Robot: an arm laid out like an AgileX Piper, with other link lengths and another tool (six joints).
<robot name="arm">
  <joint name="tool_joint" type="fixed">
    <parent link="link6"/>
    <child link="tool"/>
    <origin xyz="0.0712 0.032 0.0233" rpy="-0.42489 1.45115 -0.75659"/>
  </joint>
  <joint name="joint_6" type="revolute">
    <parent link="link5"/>
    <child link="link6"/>
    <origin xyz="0.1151 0 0.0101" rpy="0 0 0"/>
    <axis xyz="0.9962 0 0.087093"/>
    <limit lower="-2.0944" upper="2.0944"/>
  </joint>
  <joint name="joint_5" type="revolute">
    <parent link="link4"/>
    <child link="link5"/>
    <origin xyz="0 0 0" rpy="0 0 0"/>
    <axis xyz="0 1 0"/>
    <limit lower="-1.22" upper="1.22"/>
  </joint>
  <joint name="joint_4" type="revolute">
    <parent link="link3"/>
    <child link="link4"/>
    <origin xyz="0.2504 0 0.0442" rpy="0 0 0"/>
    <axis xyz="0.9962 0 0.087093"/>
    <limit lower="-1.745" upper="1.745"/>
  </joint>
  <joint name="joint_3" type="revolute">
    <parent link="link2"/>
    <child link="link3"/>
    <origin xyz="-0.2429 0 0.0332" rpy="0 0 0"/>
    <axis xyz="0 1 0"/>
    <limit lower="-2.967" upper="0"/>
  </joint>
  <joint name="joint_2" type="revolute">
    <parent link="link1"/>
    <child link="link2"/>
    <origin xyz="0 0 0" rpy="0 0 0"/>
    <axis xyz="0 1 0"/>
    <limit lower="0" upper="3.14"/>
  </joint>
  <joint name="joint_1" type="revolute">
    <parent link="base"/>
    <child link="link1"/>
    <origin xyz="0 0 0.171" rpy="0 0 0"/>
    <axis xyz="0 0 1"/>
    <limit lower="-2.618" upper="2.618"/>
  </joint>
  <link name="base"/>
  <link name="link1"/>
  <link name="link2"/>
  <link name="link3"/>
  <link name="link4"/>
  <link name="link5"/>
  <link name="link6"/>
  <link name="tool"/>
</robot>
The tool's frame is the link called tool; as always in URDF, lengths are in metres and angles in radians.
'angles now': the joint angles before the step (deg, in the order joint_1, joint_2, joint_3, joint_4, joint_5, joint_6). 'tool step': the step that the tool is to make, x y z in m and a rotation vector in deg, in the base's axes. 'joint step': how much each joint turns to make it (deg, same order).
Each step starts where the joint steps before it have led.
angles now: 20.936 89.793 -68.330 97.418 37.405 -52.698
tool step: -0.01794 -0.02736 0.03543 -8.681 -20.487 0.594
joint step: -5.218 -5.833 0.002 -2.508 3.323 -16.862
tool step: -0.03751 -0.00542 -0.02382 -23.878 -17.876 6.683
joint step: -1.332 -5.441 -0.004 -21.897 3.436 -8.998
